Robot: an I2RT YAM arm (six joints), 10 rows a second.
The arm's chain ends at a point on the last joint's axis. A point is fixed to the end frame.
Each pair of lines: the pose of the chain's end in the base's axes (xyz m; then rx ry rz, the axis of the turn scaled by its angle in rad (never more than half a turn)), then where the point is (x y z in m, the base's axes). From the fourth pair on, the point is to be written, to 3 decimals.
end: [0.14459 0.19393 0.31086 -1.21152 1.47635 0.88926]
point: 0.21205 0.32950 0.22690
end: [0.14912 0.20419 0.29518 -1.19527 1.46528 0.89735]
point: 0.21724 0.34106 0.21390
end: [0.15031 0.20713 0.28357 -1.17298 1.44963 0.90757]
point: 0.21942 0.34567 0.20605
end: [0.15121 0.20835 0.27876 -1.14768 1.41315 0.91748]
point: 0.222 0.350 0.208
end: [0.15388 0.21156 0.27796 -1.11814 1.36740 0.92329]
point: 0.227 0.355 0.215
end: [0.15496 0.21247 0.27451 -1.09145 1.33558 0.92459]
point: 0.231 0.358 0.218
